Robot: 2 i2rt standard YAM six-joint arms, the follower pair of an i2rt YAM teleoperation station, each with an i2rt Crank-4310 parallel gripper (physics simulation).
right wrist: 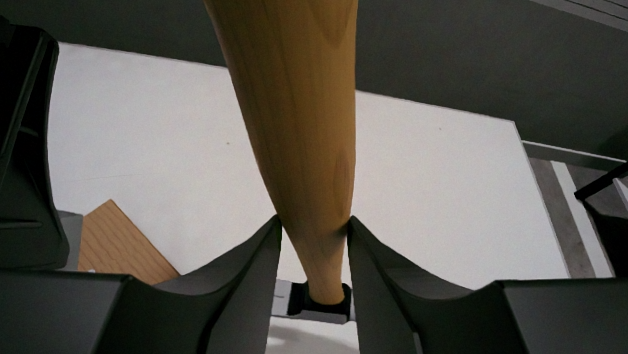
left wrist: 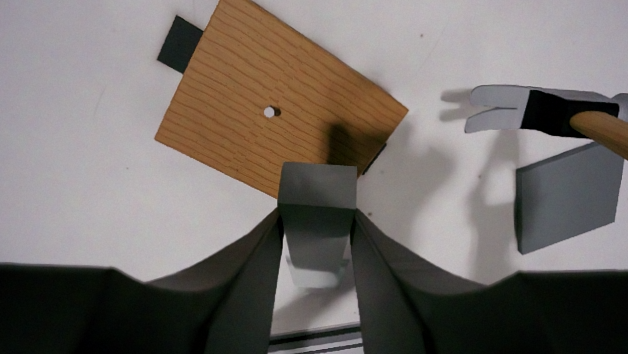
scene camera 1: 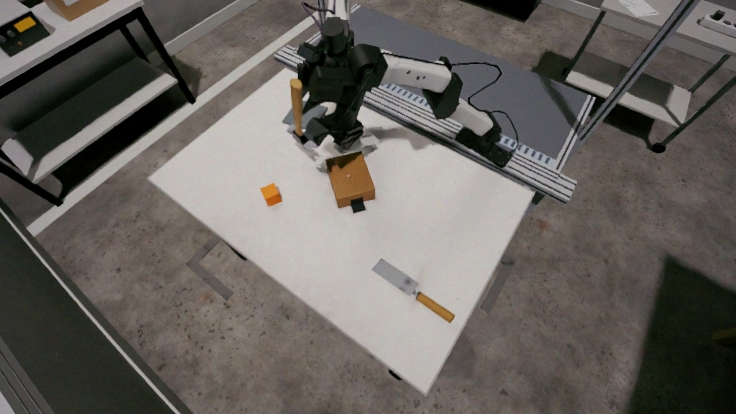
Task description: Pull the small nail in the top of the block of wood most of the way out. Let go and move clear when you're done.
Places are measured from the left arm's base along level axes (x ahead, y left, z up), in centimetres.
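Pixels of known places: left gripper, between the fingertips: [right wrist: 41, 251] [left wrist: 316, 213] [scene camera 1: 343, 146]; right gripper, between the fingertips: [right wrist: 314, 220] [scene camera 1: 297, 110]; left arm's base, origin of its link: [scene camera 1: 482, 147].
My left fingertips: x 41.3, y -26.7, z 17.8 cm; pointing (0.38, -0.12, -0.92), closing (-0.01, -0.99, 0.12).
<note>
For each thing: its middle in the pictures, then the offset to it from my left fingertips. "*": a spot on its surface instead. Level surfaces: height alone.
- wood block, middle of its body: [left wrist: 282, 113] [right wrist: 111, 301] [scene camera 1: 350, 178] dx -0.2, dy +1.1, dz -15.2 cm
- small nail, middle of its body: [left wrist: 269, 107] [scene camera 1: 348, 178] dx +1.2, dy +2.1, dz -12.3 cm
- claw hammer, middle of its body: [right wrist: 283, 234] [scene camera 1: 302, 118] dx +2.3, dy -13.3, dz +4.1 cm
- black strip, a spot on its surface: [left wrist: 181, 45] [scene camera 1: 358, 207] * dx +5.1, dy +9.0, dz -17.7 cm
- flat grey plate, middle of its body: [left wrist: 569, 197] [scene camera 1: 305, 114] dx -12.3, dy -32.7, dz -17.5 cm
- orange cube, middle of its body: [scene camera 1: 271, 194] dx +20.1, dy -14.3, dz -15.7 cm
- scraper, middle of its body: [scene camera 1: 412, 290] dx +15.6, dy +37.7, dz -16.7 cm
- white table, height of its surface: dz -18.1 cm
The wood block [scene camera 1: 351, 180] [left wrist: 240, 85] [right wrist: 120, 245] lies flat on the table. The small nail [scene camera 1: 348, 176] [left wrist: 269, 111] has its pale round head near the middle of the block's top, with a dark shadow beside it. My right gripper [right wrist: 314, 220] is shut on the wooden handle of the claw hammer [scene camera 1: 296, 105] [left wrist: 550, 112] [right wrist: 300, 125], low near the head. The handle points up, and the claw is apart from the block. My left gripper [left wrist: 316, 213] is shut on a grey piece, which overlaps one edge of the block in the left wrist view.
A black strip [scene camera 1: 357, 205] [left wrist: 181, 45] sticks out from under one end of the block. A flat grey plate [left wrist: 570, 200] lies beside the hammer. An orange cube [scene camera 1: 271, 194] and a scraper [scene camera 1: 395, 276] with a wooden handle lie on the white table [scene camera 1: 257, 236].
</note>
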